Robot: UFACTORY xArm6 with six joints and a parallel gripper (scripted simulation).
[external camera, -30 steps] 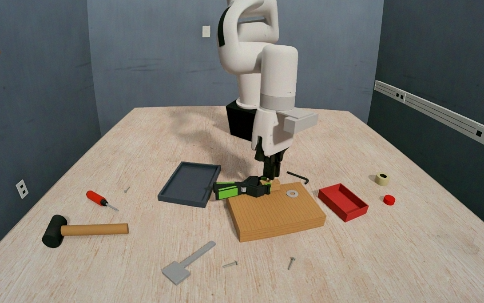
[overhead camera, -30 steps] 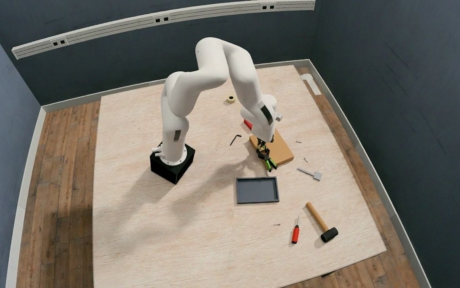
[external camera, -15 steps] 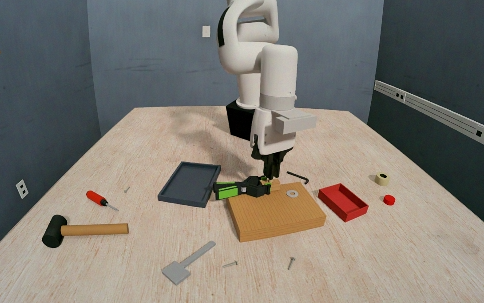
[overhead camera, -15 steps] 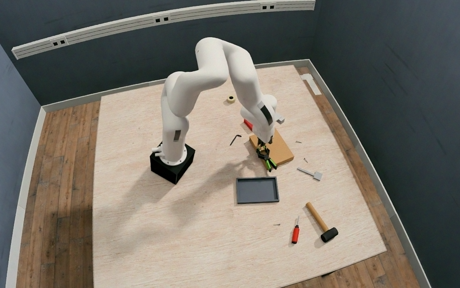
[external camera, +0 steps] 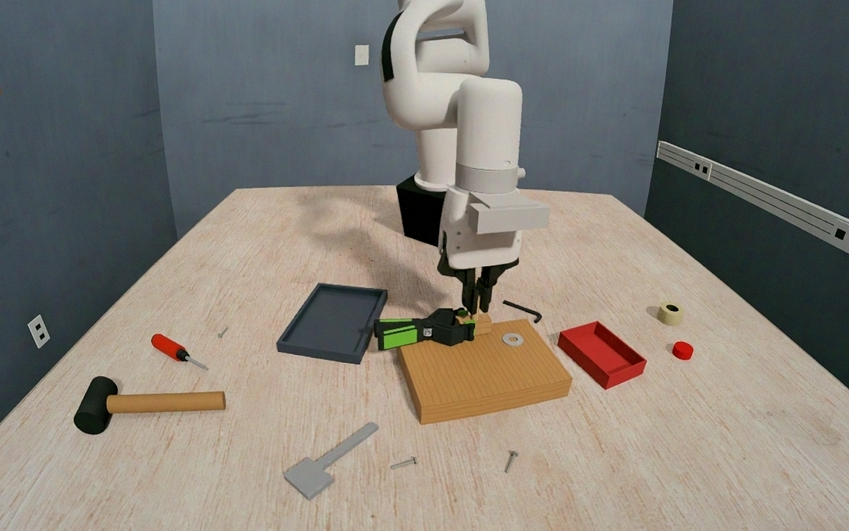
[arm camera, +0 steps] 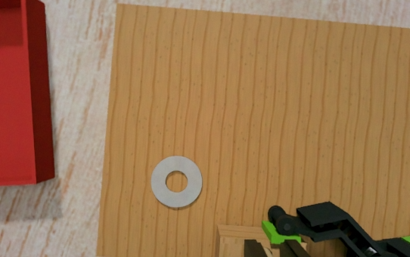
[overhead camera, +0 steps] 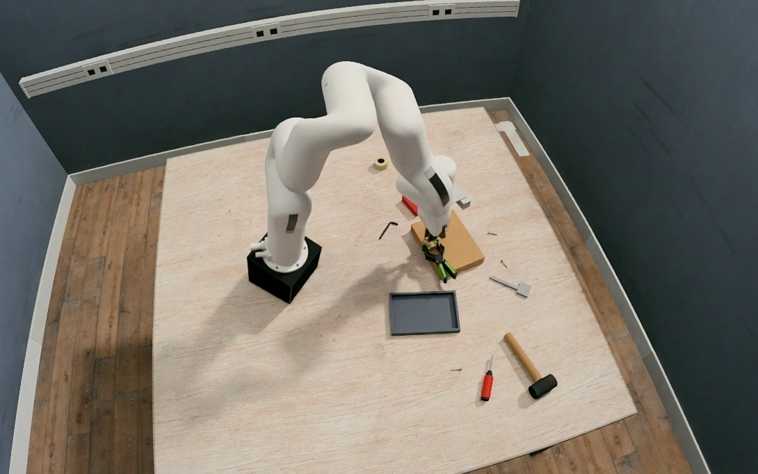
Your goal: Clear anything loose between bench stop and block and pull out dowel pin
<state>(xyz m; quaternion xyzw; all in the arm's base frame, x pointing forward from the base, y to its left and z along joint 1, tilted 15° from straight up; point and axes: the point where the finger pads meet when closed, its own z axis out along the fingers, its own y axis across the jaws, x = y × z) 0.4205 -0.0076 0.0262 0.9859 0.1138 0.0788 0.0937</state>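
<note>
My gripper is now 20 mm above the dowel pin. Round my hand: small wooden block (50 mm below); hex key (90 mm behind, 120 mm to the left, 90 mm below); washer (20 mm ahead, 50 mm to the left, 60 mm below).
</note>
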